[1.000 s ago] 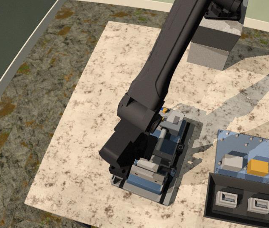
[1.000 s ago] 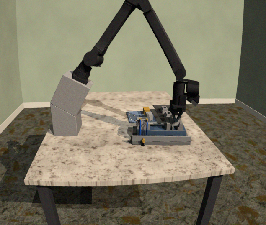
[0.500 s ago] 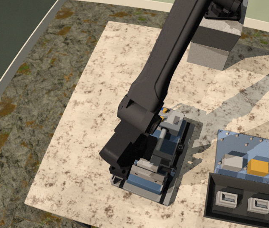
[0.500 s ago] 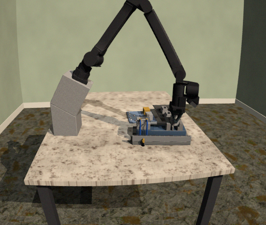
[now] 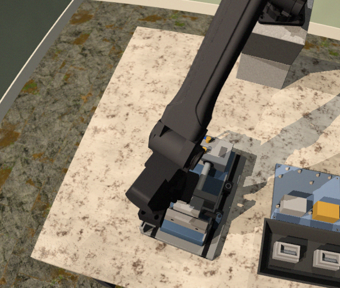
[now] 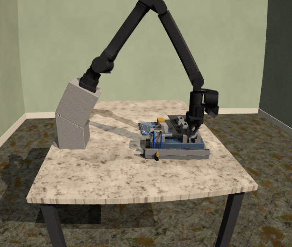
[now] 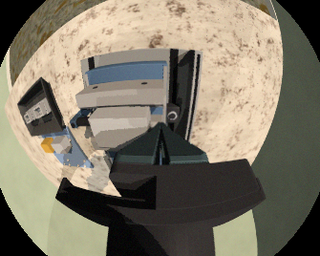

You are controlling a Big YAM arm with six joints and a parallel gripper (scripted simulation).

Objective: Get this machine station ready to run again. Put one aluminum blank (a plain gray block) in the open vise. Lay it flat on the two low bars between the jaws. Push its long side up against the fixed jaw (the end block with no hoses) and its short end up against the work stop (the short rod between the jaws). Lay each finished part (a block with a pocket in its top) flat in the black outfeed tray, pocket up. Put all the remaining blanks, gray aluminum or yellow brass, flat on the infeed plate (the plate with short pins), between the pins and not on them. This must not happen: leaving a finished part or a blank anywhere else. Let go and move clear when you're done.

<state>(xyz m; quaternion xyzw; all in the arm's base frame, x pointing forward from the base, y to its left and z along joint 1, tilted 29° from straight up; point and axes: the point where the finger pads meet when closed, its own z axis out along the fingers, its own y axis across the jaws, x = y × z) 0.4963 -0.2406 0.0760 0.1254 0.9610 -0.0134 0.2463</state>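
Right now my hand is 40 mm short of the fixed jaw, 40 mm to the right of it and 30 mm above it. Also, from my hand: hosed end block 140 mm behind, 90 mm to the left, 30 mm below; then infeed plate 70 mm behind, 360 mm to the left, 110 mm below; then dark rail 80 mm behind, 20 mm to the right, 70 mm below.
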